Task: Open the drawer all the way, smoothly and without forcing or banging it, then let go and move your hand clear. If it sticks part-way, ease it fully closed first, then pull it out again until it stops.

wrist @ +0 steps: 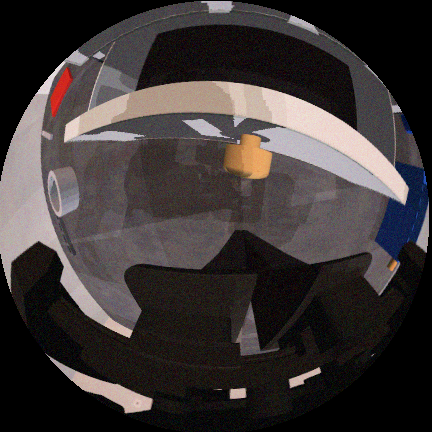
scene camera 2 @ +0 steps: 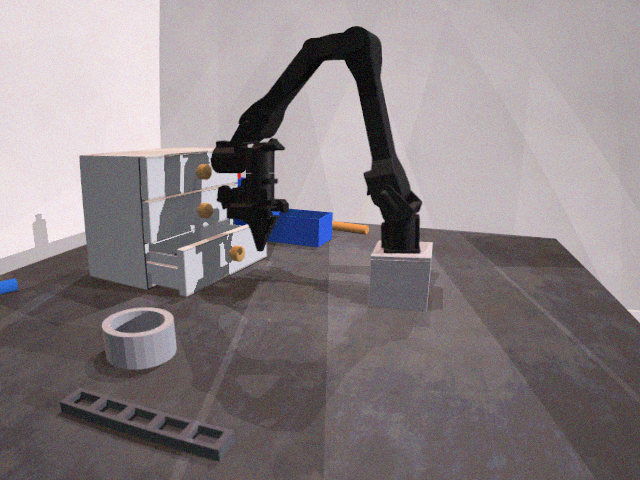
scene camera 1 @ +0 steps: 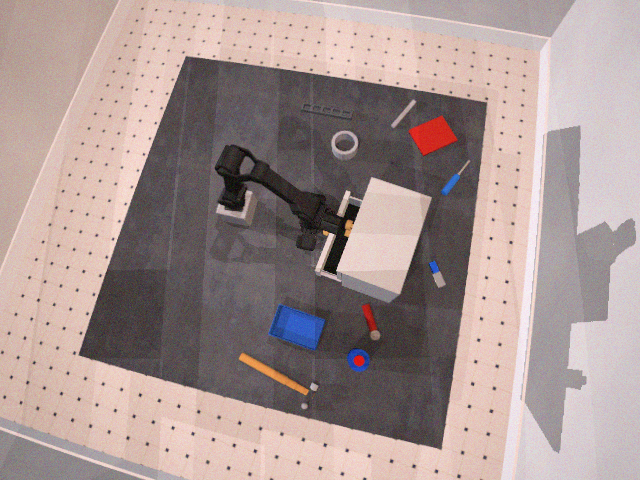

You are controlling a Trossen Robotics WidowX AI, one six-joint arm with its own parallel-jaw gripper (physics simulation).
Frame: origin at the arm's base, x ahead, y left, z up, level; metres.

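Seen in the pictures: gripper, fingertip midpoint: (wrist: 239, 235) (scene camera 2: 260, 251); arm's base at its link origin: (scene camera 2: 401, 248) (scene camera 1: 234, 202).
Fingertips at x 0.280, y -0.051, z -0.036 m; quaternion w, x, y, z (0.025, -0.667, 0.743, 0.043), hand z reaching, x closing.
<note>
Pixels of each thing's top centre, then the offset from my fingertips to it. "spot": a spot on its surface instead.
- white cabinet at its top centre: (scene camera 2: 168, 151) (scene camera 1: 380, 231) dx +0.223, dy -0.053, dz +0.197 m
- bottom drawer's orange knob at a spot on its surface: (wrist: 247, 161) (scene camera 2: 237, 246) spot: dx +0.050, dy -0.007, dz +0.005 m
- blue bin at its top centre: (scene camera 2: 298, 213) (scene camera 1: 296, 326) dx -0.009, dy -0.349, dz +0.014 m
- white ring at its top centre: (scene camera 2: 137, 321) (wrist: 53, 194) (scene camera 1: 344, 142) dx +0.079, dy +0.346, dz -0.013 m
- slotted grey strip at its top centre: (scene camera 2: 140, 416) (wrist: 59, 226) (scene camera 1: 326, 110) dx -0.008, dy +0.502, dz -0.047 m
- orange-handled hammer at its top centre: (scene camera 1: 275, 378) dx -0.064, dy -0.523, dz -0.036 m
- red-handled tool at its top centre: (scene camera 1: 371, 322) dx +0.234, dy -0.303, dz -0.029 m
A white cabinet (scene camera 1: 387, 237) (scene camera 2: 113, 222) has three drawers with round orange knobs. Its bottom drawer (scene camera 1: 325, 255) (scene camera 2: 193, 268) (wrist: 200, 97) stands pulled out part of its length, and the two upper drawers are closed. The bottom drawer's orange knob (scene camera 2: 236, 253) (wrist: 247, 161) is on its front face. My gripper (scene camera 2: 260, 248) (wrist: 239, 235) is shut and empty and points down. It is in front of the drawer front, on the side away from the cabinet, with its tips apart from the knob. In the wrist view the knob shows beyond the fingertips. In scene camera 1's view the arm hides the fingertips.
A blue bin (scene camera 1: 297, 327) (scene camera 2: 302, 227) stands beside the cabinet. A white ring (scene camera 1: 344, 145) (scene camera 2: 139, 338) (wrist: 64, 191) and a slotted grey strip (scene camera 1: 326, 110) (scene camera 2: 144, 423) lie on its other side. An orange-handled hammer (scene camera 1: 273, 374) and a red-handled tool (scene camera 1: 369, 319) are farther off.
</note>
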